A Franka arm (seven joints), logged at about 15 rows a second.
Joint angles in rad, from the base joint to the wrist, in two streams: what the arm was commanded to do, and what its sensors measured. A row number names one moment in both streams.
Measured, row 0:
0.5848, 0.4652, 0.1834, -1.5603, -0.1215, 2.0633, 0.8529
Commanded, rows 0 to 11:
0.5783, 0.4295, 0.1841, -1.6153, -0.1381, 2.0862, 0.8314
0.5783, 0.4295, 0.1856, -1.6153, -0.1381, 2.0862, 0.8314
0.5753, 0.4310, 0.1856, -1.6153, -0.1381, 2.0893, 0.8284
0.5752, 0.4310, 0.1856, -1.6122, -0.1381, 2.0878, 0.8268
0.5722, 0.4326, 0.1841, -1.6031, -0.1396, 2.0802, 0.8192
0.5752, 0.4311, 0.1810, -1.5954, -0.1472, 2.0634, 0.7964
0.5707, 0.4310, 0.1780, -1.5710, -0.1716, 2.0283, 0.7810
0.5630, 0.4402, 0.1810, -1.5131, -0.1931, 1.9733, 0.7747
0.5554, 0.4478, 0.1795, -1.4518, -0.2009, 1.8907, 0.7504
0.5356, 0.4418, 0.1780, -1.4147, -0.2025, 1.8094, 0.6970
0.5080, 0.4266, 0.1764, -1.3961, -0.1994, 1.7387, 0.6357
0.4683, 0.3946, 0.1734, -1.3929, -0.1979, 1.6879, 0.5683
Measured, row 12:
0.5386, 0.4397, 0.1697, -1.4320, -0.1844, 1.7941, 0.6873
